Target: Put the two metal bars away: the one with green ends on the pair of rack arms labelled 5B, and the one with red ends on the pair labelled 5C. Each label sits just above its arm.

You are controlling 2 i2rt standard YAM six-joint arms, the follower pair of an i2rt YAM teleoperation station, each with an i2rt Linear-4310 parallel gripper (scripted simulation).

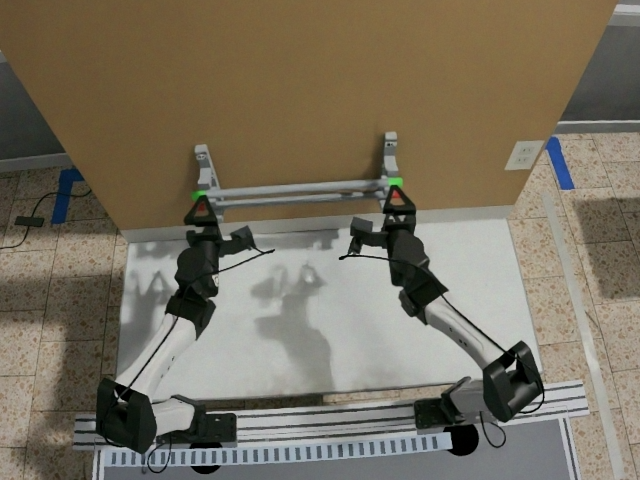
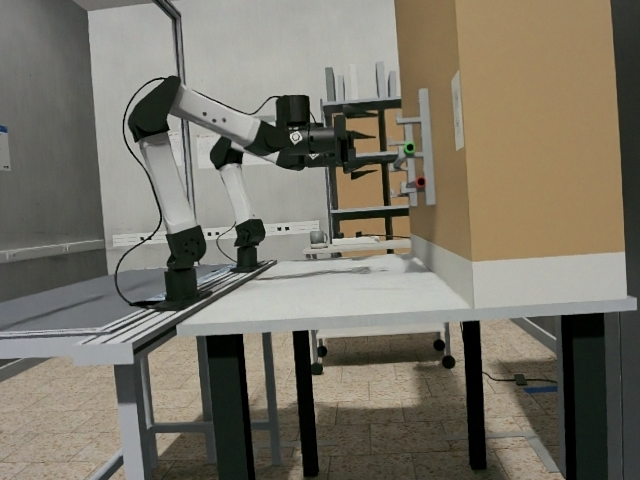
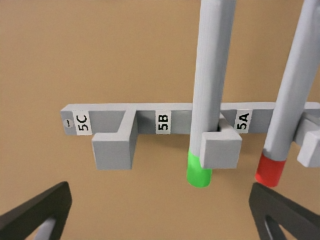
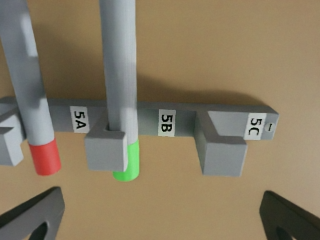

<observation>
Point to a green-ended bar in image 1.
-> At 376, 183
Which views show the right gripper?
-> Image 1, image 2 and image 4 only.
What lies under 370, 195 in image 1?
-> A red-ended bar.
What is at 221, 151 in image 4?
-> A rack upright.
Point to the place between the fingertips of the right gripper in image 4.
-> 162, 199
</observation>
